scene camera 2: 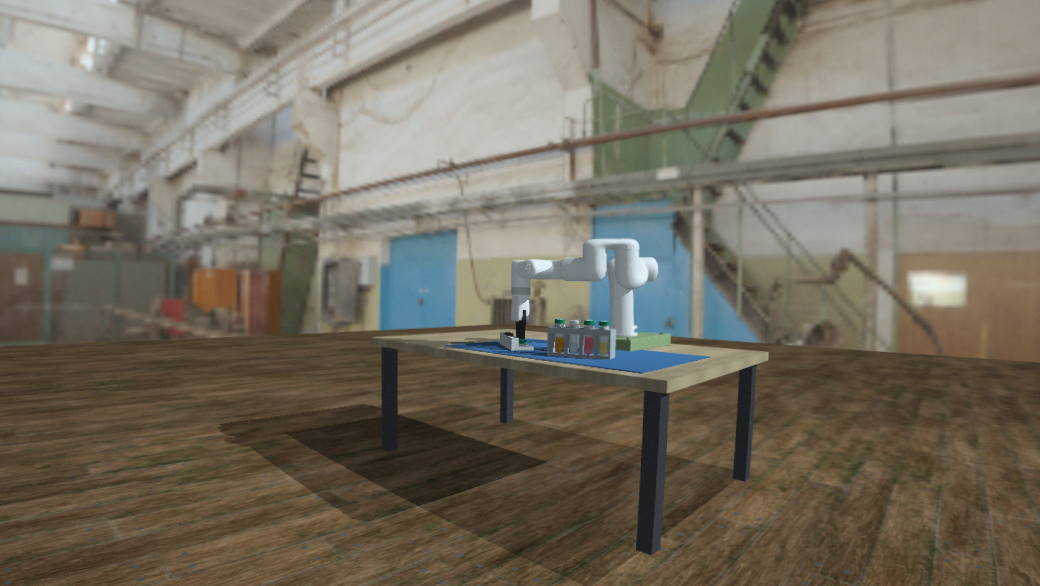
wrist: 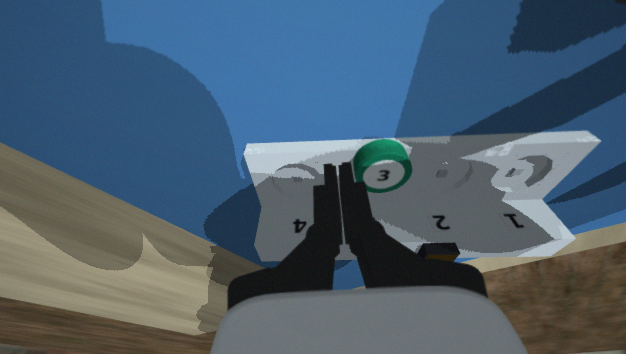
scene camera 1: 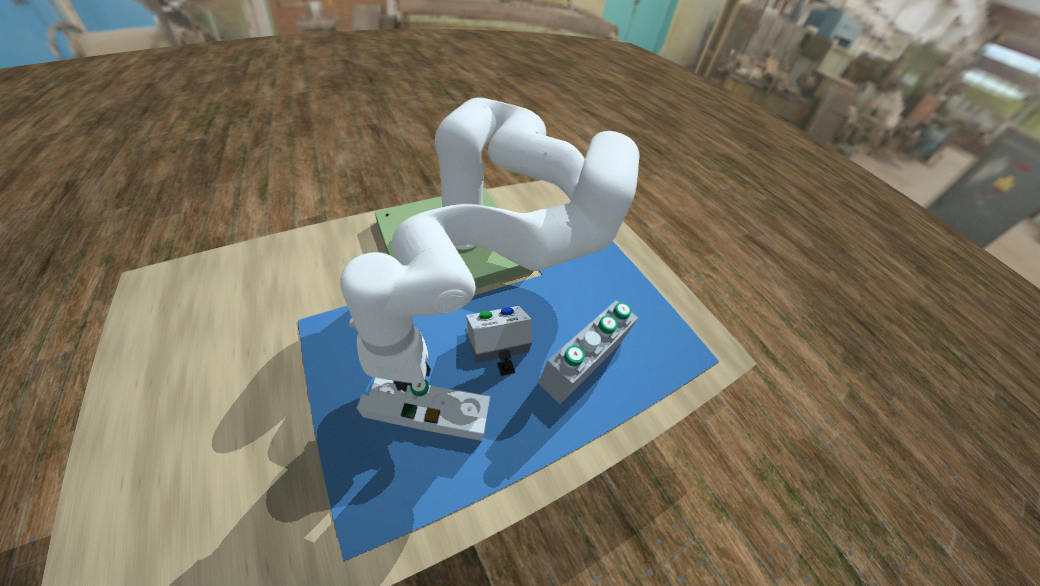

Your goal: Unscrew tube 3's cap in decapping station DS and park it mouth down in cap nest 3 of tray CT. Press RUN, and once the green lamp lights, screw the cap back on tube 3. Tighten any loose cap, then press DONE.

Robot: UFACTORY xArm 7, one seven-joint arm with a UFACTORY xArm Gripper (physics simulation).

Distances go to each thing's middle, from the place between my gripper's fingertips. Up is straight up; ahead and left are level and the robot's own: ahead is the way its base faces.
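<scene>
My gripper: 20 mm past the grey box (scene camera 1: 500,337), 210 mm to the right of it, 20 mm below it.
</scene>
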